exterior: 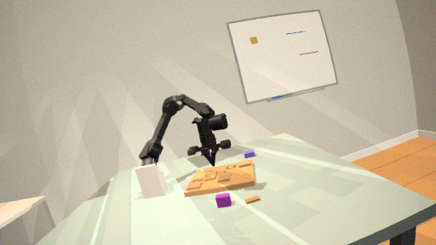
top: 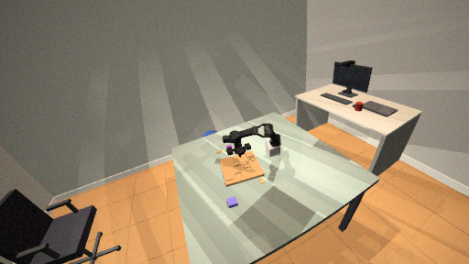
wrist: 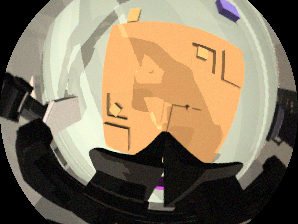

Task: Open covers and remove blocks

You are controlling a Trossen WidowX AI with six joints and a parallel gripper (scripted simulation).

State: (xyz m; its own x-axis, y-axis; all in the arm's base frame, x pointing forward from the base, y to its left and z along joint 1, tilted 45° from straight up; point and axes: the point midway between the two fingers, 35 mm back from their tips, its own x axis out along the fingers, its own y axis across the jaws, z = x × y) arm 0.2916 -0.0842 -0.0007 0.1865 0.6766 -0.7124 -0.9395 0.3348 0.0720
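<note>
The wooden puzzle board lies 60 mm below my gripper tip, 20 mm to the left of it and 20 mm ahead of it. From my gripper tip the other things lie so: violet block: 280 mm to the left, 240 mm ahead, 70 mm below; small yellow piece: 240 mm to the left, 80 mm below, 20 mm behind.
</note>
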